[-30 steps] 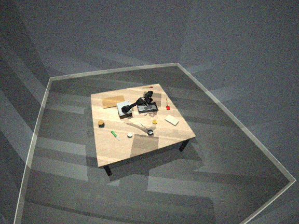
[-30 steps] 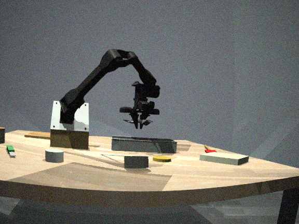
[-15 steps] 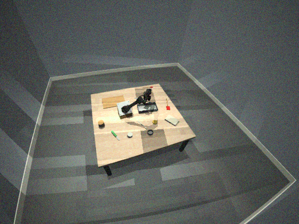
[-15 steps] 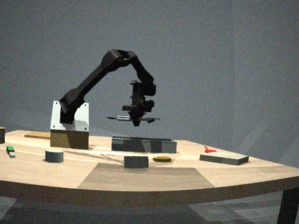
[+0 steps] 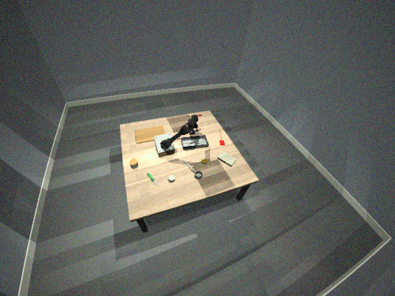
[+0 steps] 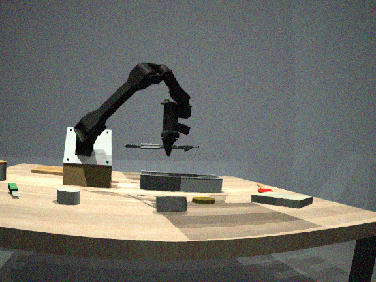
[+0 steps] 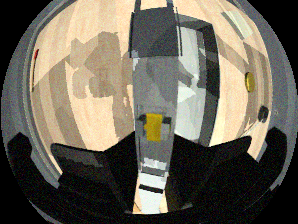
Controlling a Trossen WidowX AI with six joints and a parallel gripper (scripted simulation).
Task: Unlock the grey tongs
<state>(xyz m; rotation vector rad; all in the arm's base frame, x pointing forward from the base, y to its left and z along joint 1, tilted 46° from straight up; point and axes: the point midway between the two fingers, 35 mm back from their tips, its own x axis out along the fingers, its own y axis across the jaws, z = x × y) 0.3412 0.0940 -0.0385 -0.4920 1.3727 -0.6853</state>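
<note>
The yellow lock piece is 40 mm above my gripper tip and 20 mm ahead of it. Also, from my gripper tip: grey slab: 410 mm to the right, 300 mm ahead, 110 mm below; then roasting tin: 100 mm below, 60 mm to the right, 40 mm ahead; then red-headed tool: 390 mm ahead, 120 mm below, 90 mm to the right.
</note>
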